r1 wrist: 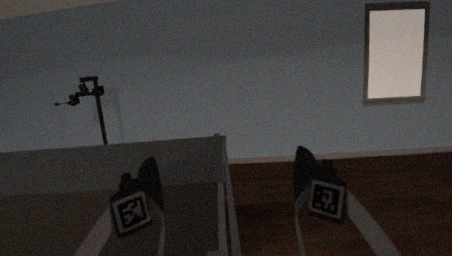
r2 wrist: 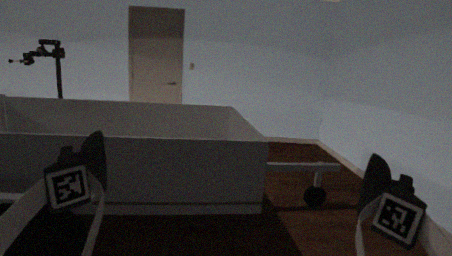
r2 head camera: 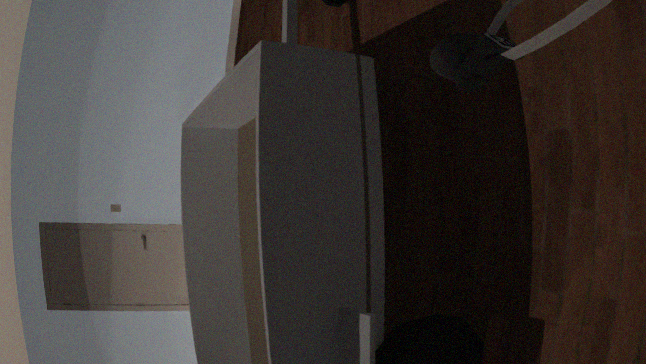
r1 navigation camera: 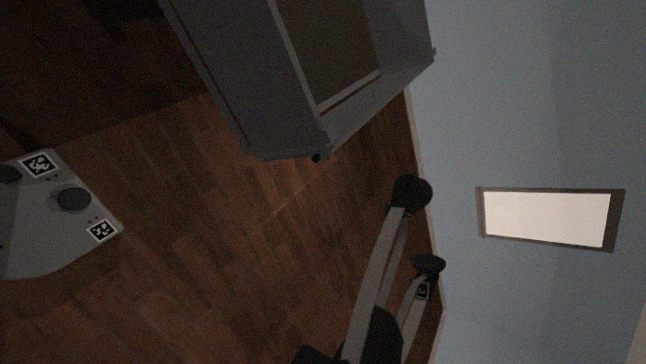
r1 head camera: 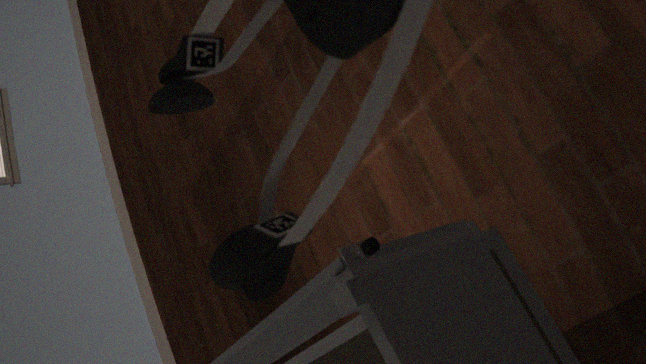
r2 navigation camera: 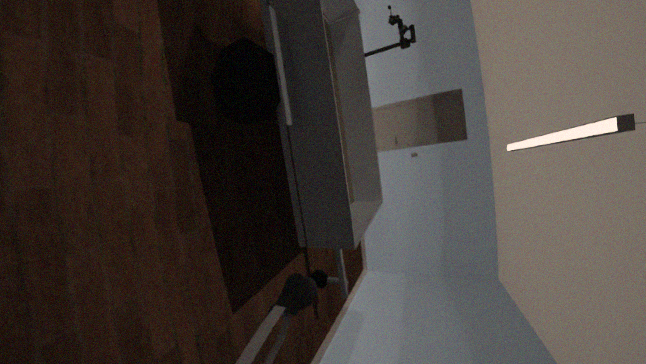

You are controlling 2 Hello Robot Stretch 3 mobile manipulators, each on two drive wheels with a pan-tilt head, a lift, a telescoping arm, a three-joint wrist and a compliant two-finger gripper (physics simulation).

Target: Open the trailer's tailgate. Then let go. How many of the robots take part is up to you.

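The grey trailer point(r1 head camera: 430, 285) point(r1 navigation camera: 240, 75) point(r2 head camera: 310, 175) point(r2 navigation camera: 320, 125) point(r2 wrist: 185, 170) has its tailgate point(r1 head camera: 295, 325) point(r1 navigation camera: 370, 97) standing up across the rear end, as far as the dim views show. A small black knob point(r1 head camera: 370, 246) point(r1 navigation camera: 316, 158) sits on the near side wall by the tailgate's corner. r1's gripper point(r1 head camera: 217, 180) point(r1 navigation camera: 420, 228) point(r1 wrist: 227, 165) is open and empty, held high beside the rear corner, apart from the knob. r2's gripper point(r2 wrist: 235, 165) is open and empty beside the trailer's drawbar end; in r2's head and navigation views part of it shows.
A wheel point(r2 navigation camera: 245, 80) stands out from the trailer's side. The drawbar point(r2 wrist: 300, 166) with its small black wheel point(r2 wrist: 314, 196) sticks out at the front end. r1's base point(r1 navigation camera: 30, 240) is beside the trailer. r2's mast point(r1 wrist: 101, 120) rises beyond it. Blue walls and a door point(r2 wrist: 156, 55) lie behind.
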